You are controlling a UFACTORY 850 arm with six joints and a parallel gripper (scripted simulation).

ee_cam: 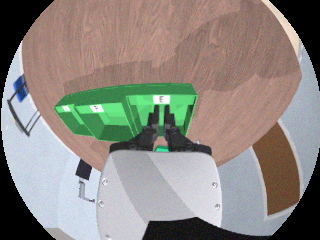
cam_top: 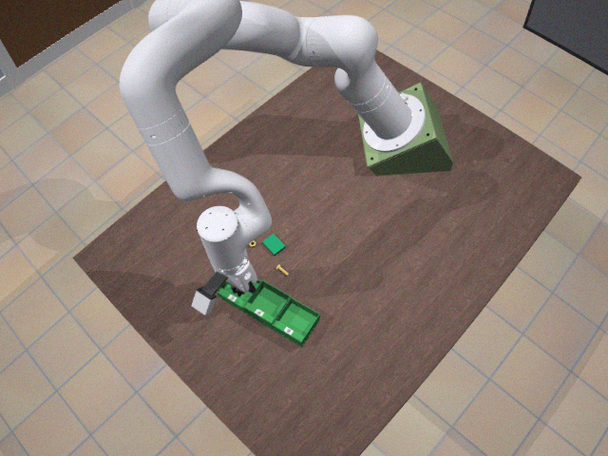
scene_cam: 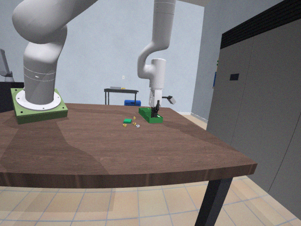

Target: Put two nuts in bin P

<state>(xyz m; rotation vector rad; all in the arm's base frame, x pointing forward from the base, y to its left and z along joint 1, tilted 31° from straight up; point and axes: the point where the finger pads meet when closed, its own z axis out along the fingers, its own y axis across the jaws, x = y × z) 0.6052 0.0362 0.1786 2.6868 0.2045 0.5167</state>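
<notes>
The green three-compartment bin lies 8 cm to the left of my hand, 1 cm below it and 1 cm behind it. Round my hand: grey nut 11 cm behind, 10 cm to the right, 3 cm below; green block 16 cm behind, 3 cm below, 2 cm to the right; yellow bolt 11 cm behind, 4 cm to the left, 3 cm below.
</notes>
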